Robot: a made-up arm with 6 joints.
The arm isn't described. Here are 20 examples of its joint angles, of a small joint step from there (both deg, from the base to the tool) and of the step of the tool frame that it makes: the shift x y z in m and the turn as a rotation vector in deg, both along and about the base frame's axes.
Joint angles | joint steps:
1: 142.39 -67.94 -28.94 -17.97 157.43 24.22 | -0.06 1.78 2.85 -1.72 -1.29 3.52
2: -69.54 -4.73 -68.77 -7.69 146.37 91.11 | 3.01 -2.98 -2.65 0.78 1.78 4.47
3: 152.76 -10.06 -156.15 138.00 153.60 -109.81 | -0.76 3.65 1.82 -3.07 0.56 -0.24
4: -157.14 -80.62 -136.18 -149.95 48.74 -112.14 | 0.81 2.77 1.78 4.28 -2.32 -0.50
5: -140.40 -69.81 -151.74 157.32 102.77 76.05 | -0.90 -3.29 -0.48 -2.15 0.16 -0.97
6: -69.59 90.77 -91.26 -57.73 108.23 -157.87 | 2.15 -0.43 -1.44 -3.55 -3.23 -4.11
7: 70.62 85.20 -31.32 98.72 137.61 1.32 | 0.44 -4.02 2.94 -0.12 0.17 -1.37
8: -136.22 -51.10 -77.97 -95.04 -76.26 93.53 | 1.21 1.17 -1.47 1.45 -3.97 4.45
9: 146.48 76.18 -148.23 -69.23 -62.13 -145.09 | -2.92 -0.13 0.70 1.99 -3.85 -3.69
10: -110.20 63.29 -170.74 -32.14 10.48 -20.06 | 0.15 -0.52 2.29 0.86 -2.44 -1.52
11: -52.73 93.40 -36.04 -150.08 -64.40 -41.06 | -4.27 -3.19 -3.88 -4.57 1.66 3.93
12: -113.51 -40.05 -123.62 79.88 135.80 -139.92 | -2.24 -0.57 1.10 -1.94 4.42 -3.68
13: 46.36 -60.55 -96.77 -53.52 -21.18 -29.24 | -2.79 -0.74 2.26 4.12 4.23 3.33
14: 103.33 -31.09 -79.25 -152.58 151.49 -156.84 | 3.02 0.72 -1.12 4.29 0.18 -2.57
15: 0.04 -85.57 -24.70 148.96 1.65 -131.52 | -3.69 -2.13 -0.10 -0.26 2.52 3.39
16: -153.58 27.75 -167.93 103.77 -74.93 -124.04 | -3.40 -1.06 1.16 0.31 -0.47 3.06
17: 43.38 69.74 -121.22 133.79 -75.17 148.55 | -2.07 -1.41 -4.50 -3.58 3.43 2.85
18: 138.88 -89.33 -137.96 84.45 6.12 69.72 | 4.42 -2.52 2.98 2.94 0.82 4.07
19: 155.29 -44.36 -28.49 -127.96 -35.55 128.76 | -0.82 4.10 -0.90 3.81 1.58 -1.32
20: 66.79 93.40 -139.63 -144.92 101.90 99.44 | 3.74 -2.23 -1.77 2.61 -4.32 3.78
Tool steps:
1: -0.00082 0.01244 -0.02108 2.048 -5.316 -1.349
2: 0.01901 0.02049 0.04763 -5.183 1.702 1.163
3: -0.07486 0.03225 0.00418 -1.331 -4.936 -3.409
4: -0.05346 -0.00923 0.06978 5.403 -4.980 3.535
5: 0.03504 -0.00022 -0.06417 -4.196 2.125 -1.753
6: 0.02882 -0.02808 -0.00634 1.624 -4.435 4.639
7: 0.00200 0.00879 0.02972 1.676 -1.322 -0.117
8: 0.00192 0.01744 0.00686 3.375 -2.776 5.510
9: 0.03105 0.04861 0.00821 1.366 3.851 -0.810
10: 0.00418 -0.00494 -0.00930 0.191 1.036 1.396
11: 0.00184 -0.03663 -0.02291 -5.655 -3.956 0.540
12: -0.00537 -0.01020 -0.01826 0.883 4.414 -0.101
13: 0.01333 0.01693 0.00924 0.216 7.288 2.834
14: 0.00161 0.00418 0.00164 -1.721 6.309 4.235
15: -0.01350 -0.00825 0.01509 2.245 -4.368 -1.196
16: 0.00077 0.03794 0.00438 -2.563 1.747 -3.309
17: 0.06103 -0.00305 0.04135 5.538 -8.799 0.133
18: 0.03736 0.06759 -0.00755 3.782 -4.312 8.599
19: -0.03108 0.01380 0.00009 -2.799 -0.522 -2.486
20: -0.06079 0.04800 0.04887 4.428 3.827 6.574
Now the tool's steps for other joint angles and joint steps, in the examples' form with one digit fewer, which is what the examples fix.
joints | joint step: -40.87 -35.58 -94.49 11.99 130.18 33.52 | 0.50 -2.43 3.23 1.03 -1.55 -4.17
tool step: -0.0043 0.0158 -0.0104 -0.13 -1.75 5.01
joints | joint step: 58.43 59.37 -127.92 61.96 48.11 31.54 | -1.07 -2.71 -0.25 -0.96 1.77 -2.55
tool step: 0.0124 -0.0084 0.0583 2.36 -3.40 2.16
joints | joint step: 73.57 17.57 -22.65 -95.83 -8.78 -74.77 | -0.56 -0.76 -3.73 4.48 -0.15 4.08
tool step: 0.0143 0.0545 0.0166 4.03 0.04 -8.99
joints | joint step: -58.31 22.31 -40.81 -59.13 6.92 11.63 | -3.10 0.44 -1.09 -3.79 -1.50 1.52
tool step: -0.0164 -0.0259 0.0039 -1.10 -1.14 -0.55
